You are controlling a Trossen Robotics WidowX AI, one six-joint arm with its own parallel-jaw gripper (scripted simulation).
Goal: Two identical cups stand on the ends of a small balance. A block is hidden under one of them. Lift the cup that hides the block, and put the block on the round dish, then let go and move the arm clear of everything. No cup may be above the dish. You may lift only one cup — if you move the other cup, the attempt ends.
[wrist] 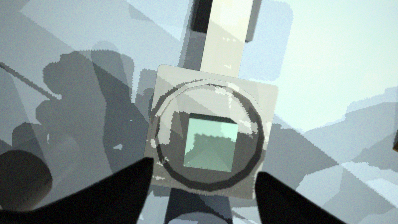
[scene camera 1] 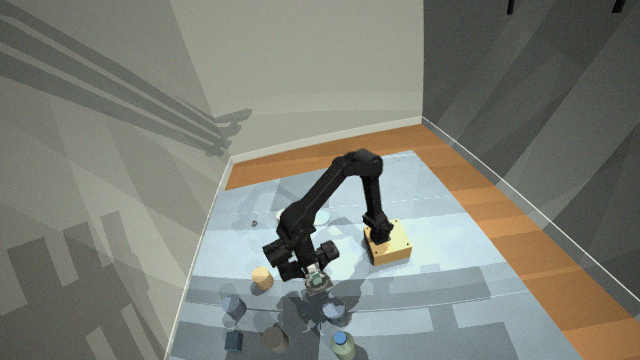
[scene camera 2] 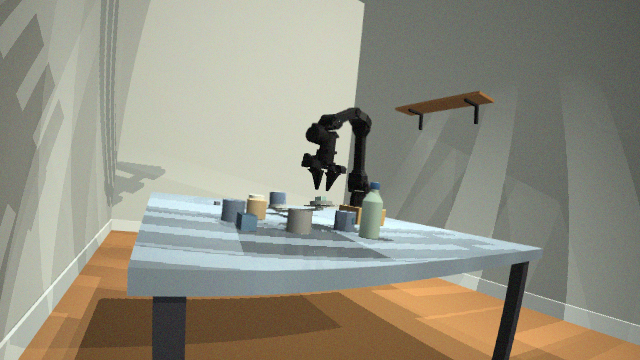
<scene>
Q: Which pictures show the gripper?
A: The wrist view, scene camera 1 and scene camera 2: all of them.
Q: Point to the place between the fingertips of the gripper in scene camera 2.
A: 321,190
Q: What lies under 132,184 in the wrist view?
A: The gripper.
</scene>
